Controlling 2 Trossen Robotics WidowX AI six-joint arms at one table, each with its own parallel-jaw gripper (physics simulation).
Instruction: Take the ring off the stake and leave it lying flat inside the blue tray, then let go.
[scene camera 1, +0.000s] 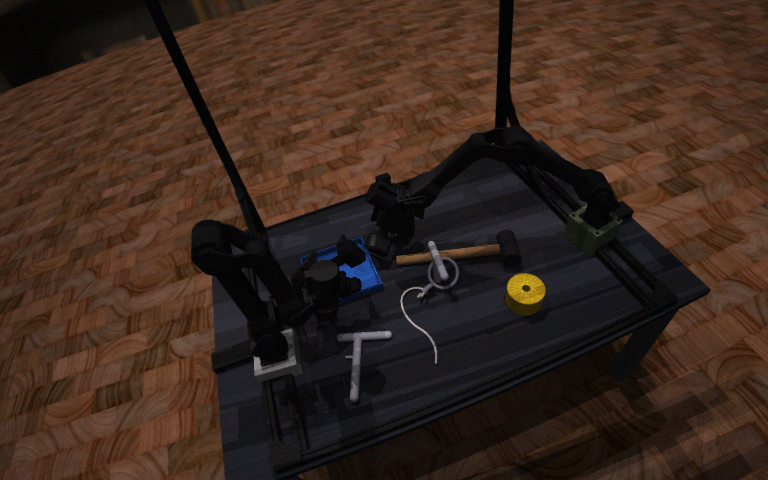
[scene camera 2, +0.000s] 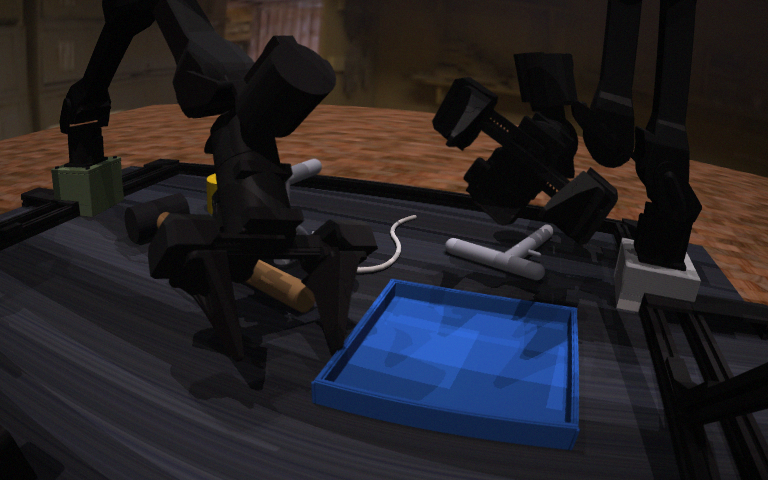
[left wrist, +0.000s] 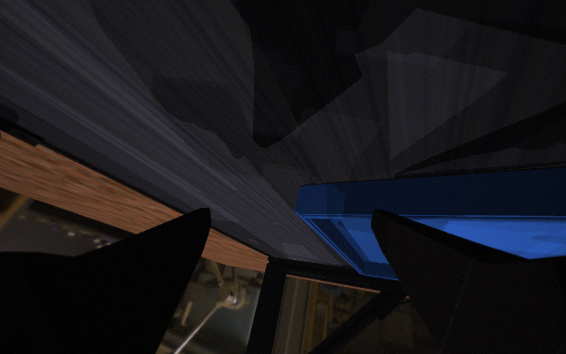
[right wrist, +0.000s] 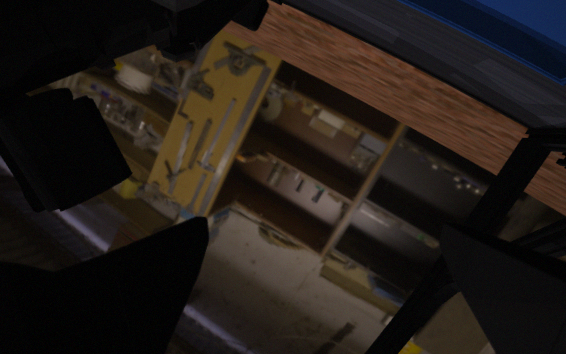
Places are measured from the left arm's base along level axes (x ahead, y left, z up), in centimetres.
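Pixels of known places: left gripper, fingertip midpoint: (scene camera 1: 368, 233) (scene camera 2: 291, 355) (left wrist: 292, 216); right gripper, fingertip midpoint: (scene camera 1: 328, 243) (scene camera 2: 496, 176) (right wrist: 324, 231); left arm's base, origin of the base link: (scene camera 1: 595, 217) (scene camera 2: 86, 162); right arm's base, origin of the base link: (scene camera 1: 273, 351) (scene camera 2: 659, 257).
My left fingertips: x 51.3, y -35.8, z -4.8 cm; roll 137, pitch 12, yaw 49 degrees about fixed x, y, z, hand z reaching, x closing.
For each thing: its top centre in the pictures, then the offset to it from my left fingertips. "*": a spot on its surface instead.
- grey ring, surface spot: (scene camera 1: 457, 275) * dy +26.5, dx -12.6, dz -1.1 cm
- grey stake, surface spot: (scene camera 2: 305, 169) * dy +26.6, dx -6.6, dz +7.1 cm
- blue tray, middle of its top: (scene camera 2: 470, 341) (left wrist: 469, 269) (scene camera 1: 338, 269) dy +6.6, dx +13.0, dz -0.9 cm
- hammer, middle of its top: (scene camera 2: 207, 222) (scene camera 1: 456, 246) dy +20.3, dx -16.8, dz +1.8 cm
- white cord, surface spot: (scene camera 2: 398, 243) (scene camera 1: 412, 322) * dy +31.4, dx +4.1, dz -2.6 cm
- grey T-shaped piece, middle of its top: (scene camera 2: 519, 235) (scene camera 1: 361, 363) dy +35.2, dx +19.7, dz -1.2 cm
- yellow roll, middle of its top: (scene camera 2: 233, 177) (scene camera 1: 526, 288) dy +41.0, dx -22.6, dz +1.8 cm
A grey ring (scene camera 1: 457, 275) lies round the lower part of a grey stake (scene camera 1: 432, 249) (scene camera 2: 305, 169), which stands near the middle of the table; the left arm hides much of both in scene camera 2. The blue tray (scene camera 1: 377, 279) (scene camera 2: 453, 416) (left wrist: 425, 197) holds no ring. My left gripper (scene camera 2: 287, 352) (left wrist: 292, 216) is open and empty, low over the table beside the tray's left side in scene camera 2, one finger by the wall. My right gripper (scene camera 2: 523, 164) (right wrist: 324, 231) is open and empty, raised beyond the tray's far side in scene camera 2.
A hammer (scene camera 1: 464, 253) (scene camera 2: 280, 285) lies between left gripper and stake. A white cord (scene camera 1: 416, 325) (scene camera 2: 398, 243) curves near the ring. A grey T-shaped piece (scene camera 1: 356, 367) (scene camera 2: 492, 257) and a yellow roll (scene camera 1: 525, 300) (scene camera 2: 211, 193) are on the table.
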